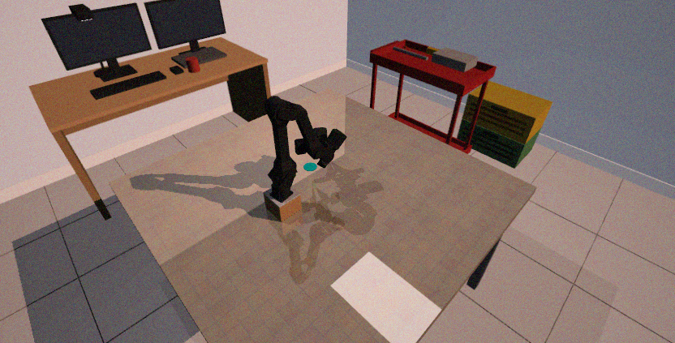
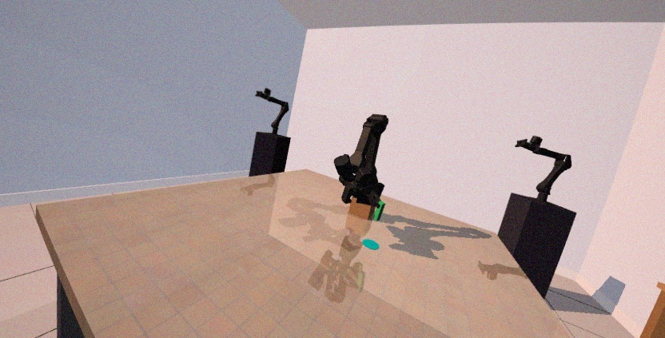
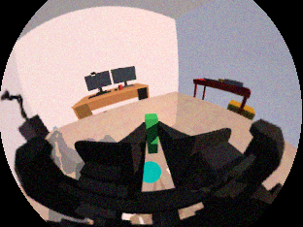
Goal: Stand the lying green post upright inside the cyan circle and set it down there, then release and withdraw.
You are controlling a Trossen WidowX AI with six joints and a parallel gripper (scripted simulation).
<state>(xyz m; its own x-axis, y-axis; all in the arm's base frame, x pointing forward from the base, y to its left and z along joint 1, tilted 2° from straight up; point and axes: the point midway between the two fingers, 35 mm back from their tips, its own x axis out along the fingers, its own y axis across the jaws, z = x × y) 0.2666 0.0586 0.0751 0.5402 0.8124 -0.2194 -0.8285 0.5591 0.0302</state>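
My gripper tip is now 15 cm above the cyan circle and 2 cm past it. The rest, counted from my gripper tip: green post 2 cm below.
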